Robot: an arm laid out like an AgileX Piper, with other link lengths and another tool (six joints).
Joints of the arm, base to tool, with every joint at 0 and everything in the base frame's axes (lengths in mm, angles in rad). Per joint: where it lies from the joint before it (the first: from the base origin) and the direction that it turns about. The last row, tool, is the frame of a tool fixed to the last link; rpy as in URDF.
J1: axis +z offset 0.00 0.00 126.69
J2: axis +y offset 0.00 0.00 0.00
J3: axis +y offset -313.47 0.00 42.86
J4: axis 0.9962 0 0.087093 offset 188.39 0.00 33.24
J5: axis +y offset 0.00 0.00 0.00
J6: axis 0.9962 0 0.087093 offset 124.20 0.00 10.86
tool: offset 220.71 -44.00 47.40 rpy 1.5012 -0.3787 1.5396
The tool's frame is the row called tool.
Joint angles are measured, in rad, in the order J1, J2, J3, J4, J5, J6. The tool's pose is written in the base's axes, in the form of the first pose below.
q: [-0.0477, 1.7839, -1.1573, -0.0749, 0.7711, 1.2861]
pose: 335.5, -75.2, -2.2, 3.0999, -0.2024, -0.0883
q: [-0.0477, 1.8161, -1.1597, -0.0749, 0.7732, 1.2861]
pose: 331.5, -75.1, -12.6, 3.0985, -0.1705, -0.0882
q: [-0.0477, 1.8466, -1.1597, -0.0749, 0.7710, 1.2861]
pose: 327.9, -74.9, -22.6, 3.0975, -0.1422, -0.0879
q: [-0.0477, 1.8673, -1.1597, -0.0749, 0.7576, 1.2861]
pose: 329.4, -74.7, -29.0, 3.0977, -0.1349, -0.0871
